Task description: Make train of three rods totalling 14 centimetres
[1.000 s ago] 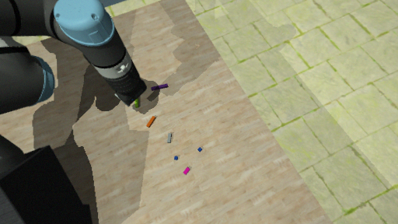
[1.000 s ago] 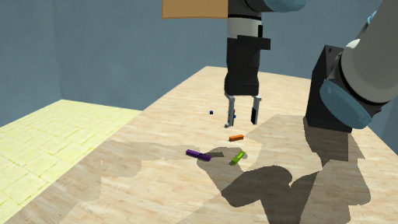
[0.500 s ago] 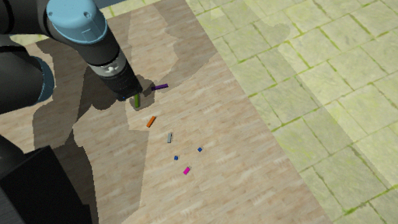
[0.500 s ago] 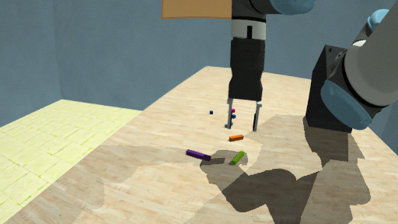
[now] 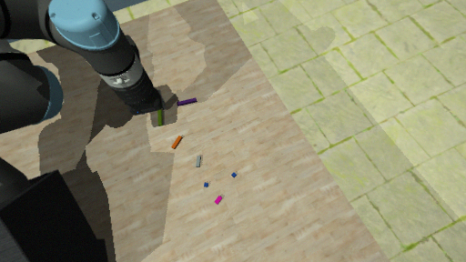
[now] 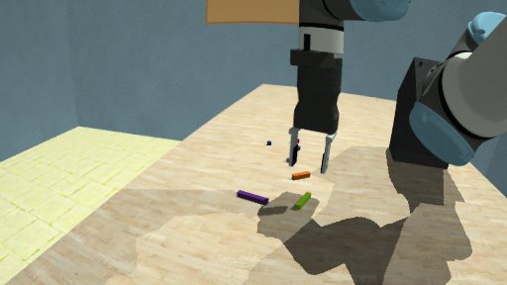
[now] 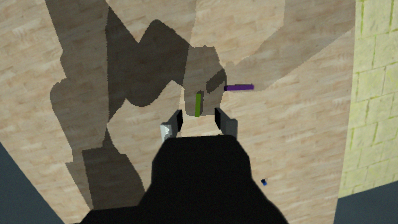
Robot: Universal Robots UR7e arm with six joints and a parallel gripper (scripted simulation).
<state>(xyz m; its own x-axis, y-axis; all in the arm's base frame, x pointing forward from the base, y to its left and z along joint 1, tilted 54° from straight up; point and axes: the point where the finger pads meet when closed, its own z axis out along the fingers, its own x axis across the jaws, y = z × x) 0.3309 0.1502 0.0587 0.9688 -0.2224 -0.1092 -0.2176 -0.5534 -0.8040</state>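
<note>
My hand is 8 cm above the lime rod. Also, from my hand: orange rod (1 cm ahead, 9 cm to the right, 8 cm below); grey rod (5 cm ahead, 17 cm to the right, 8 cm below); purple rod (9 cm ahead, 2 cm to the left, 8 cm below).
</note>
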